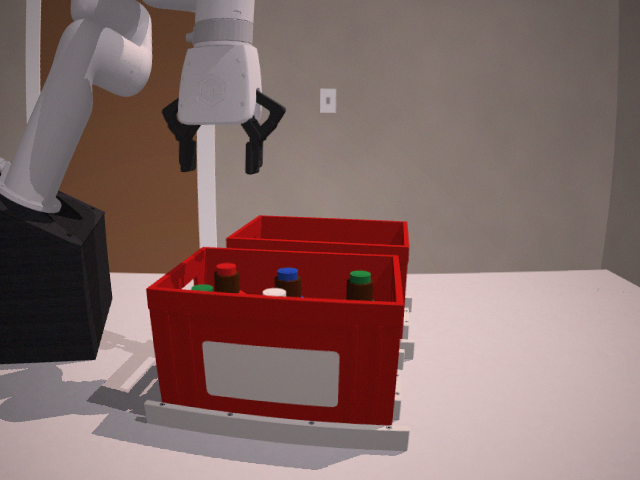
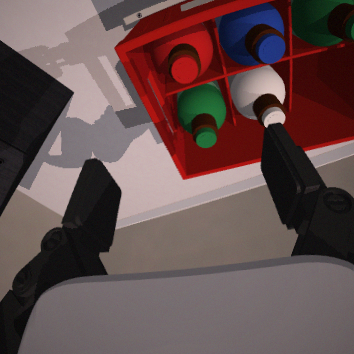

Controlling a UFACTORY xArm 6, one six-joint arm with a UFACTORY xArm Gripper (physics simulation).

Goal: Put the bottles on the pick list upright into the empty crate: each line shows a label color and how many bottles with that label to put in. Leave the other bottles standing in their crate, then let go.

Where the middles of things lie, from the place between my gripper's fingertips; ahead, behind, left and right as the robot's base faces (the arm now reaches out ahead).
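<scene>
From my hand: red-capped bottle (image 1: 226,279), 20 cm below, 1 cm ahead; blue-capped bottle (image 2: 247,39), 20 cm below, 2 cm to the right, 9 cm ahead; white-capped bottle (image 2: 258,93), 20 cm below, 7 cm ahead, 10 cm to the right.
</scene>
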